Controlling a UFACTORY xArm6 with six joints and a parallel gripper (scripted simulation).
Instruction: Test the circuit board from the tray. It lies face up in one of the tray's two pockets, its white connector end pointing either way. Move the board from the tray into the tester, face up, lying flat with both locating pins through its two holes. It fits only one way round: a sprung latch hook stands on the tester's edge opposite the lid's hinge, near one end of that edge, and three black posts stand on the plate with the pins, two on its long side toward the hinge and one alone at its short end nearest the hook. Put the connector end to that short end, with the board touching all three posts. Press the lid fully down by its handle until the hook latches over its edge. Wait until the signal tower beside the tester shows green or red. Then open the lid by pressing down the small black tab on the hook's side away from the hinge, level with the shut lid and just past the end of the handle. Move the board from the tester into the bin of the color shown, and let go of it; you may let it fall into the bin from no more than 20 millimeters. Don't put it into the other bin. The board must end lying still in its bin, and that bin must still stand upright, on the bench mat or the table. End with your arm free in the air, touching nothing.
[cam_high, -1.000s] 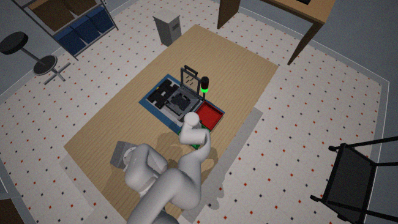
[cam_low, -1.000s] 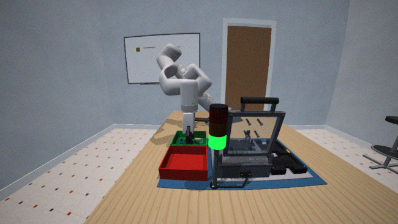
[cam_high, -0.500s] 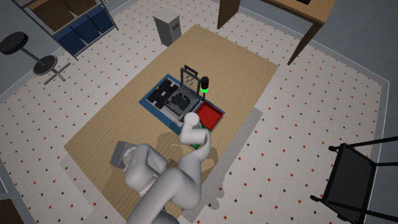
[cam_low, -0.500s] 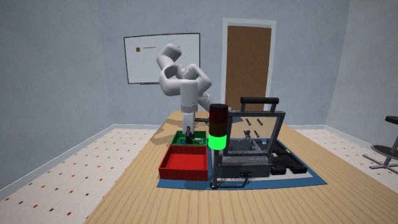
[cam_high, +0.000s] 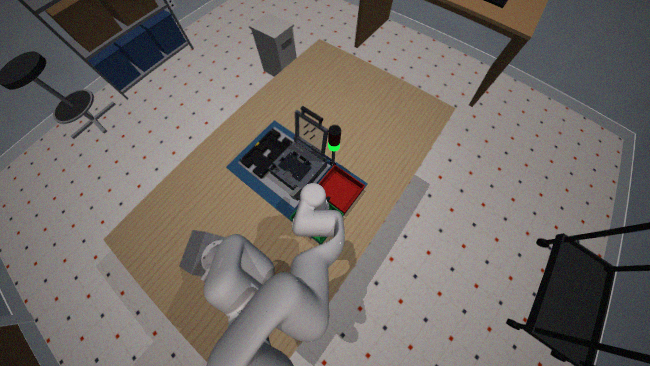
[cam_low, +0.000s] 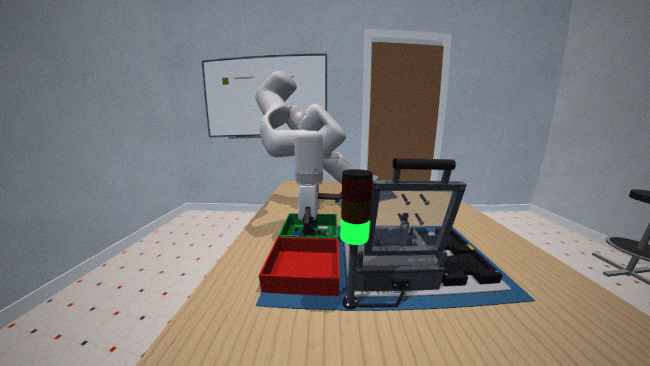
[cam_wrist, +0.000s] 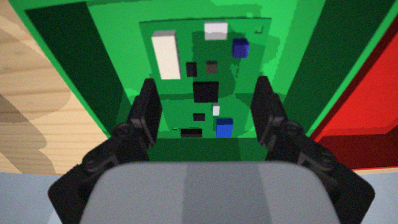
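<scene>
The green bin is 1 cm below my hand. Round my hand: red bin: 15 cm ahead, 4 cm to the right, 1 cm below; then green circuit board: 1 cm below; then plate: 17 cm to the left, 16 cm ahead, 5 cm above.
</scene>
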